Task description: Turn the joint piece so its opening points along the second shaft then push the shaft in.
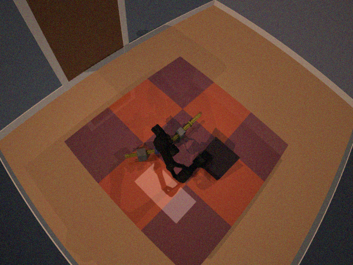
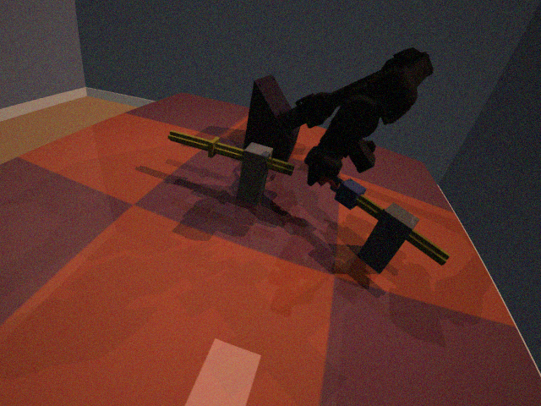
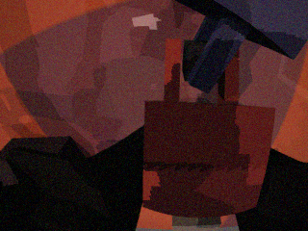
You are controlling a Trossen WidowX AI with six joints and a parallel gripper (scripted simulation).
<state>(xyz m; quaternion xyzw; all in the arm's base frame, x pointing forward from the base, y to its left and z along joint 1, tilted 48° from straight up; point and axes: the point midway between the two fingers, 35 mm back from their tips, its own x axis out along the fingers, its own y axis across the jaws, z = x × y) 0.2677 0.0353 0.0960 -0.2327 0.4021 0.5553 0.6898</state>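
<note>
The red square joint piece lies 10 mm ahead of my gripper tip, 20 mm to the left of it and 30 mm above it.
</note>
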